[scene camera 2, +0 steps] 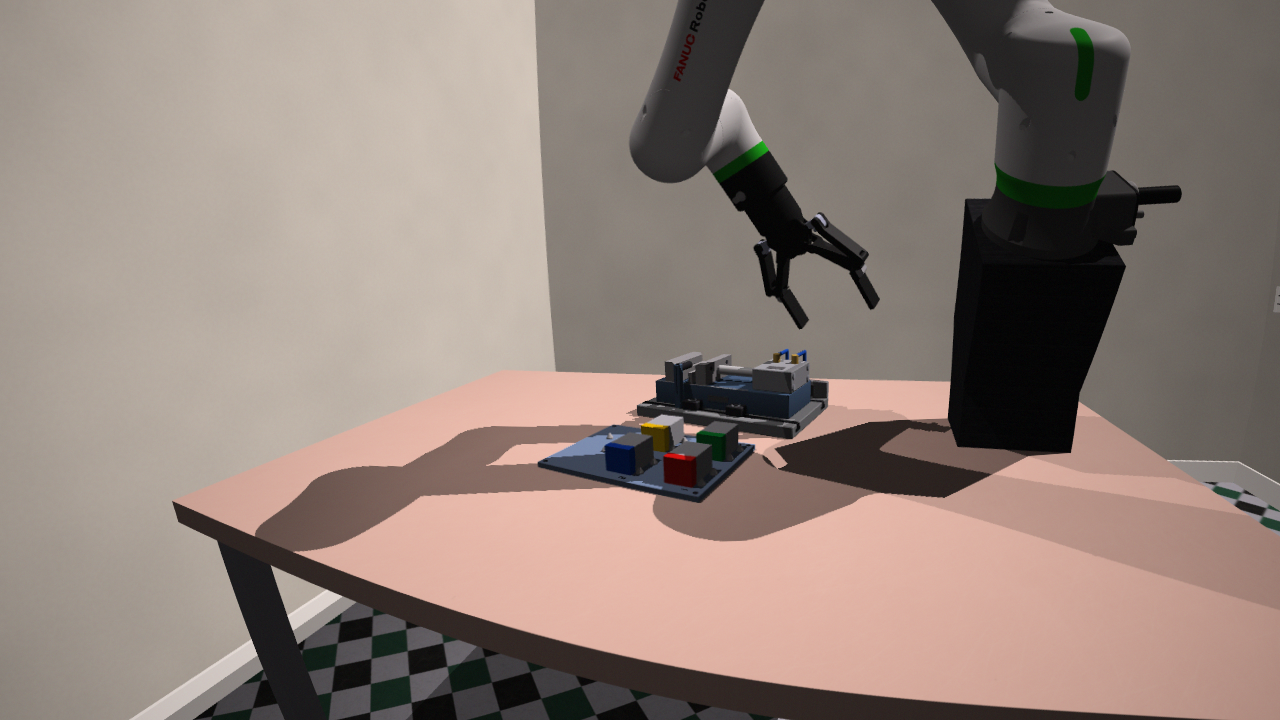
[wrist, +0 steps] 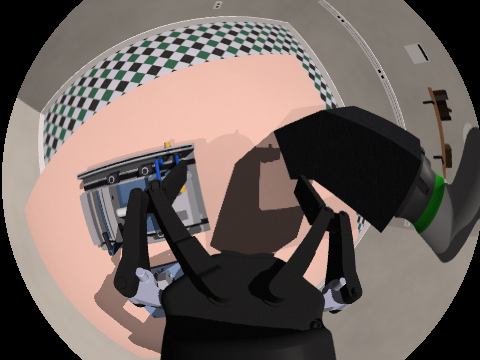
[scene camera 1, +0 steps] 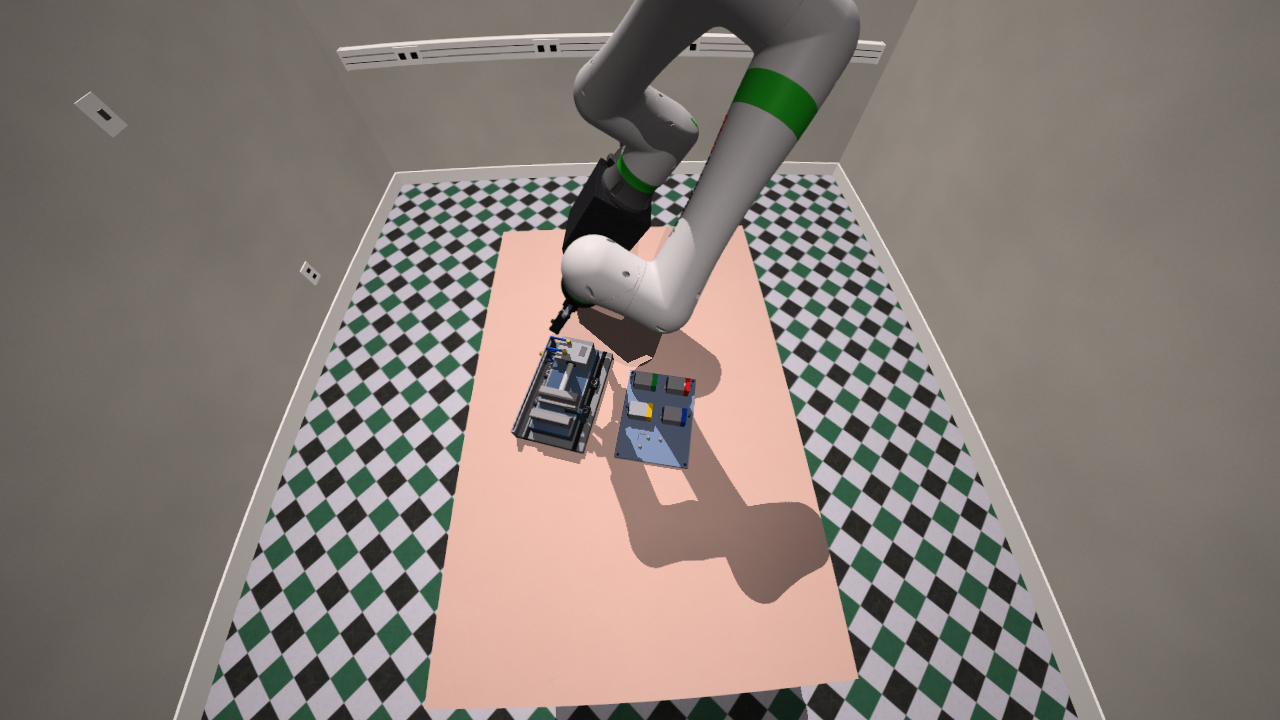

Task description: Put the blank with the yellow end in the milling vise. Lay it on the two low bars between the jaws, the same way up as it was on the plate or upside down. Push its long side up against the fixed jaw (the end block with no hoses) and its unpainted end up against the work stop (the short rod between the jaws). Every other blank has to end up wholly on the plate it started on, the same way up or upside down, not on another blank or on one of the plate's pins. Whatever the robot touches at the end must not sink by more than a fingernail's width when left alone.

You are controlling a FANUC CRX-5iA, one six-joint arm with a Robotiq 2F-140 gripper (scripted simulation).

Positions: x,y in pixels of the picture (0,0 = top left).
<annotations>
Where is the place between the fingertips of my gripper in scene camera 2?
837,315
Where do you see a blue-ended blank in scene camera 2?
624,455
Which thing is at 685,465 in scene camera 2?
A red-ended blank.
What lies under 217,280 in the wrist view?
My gripper.
</annotations>
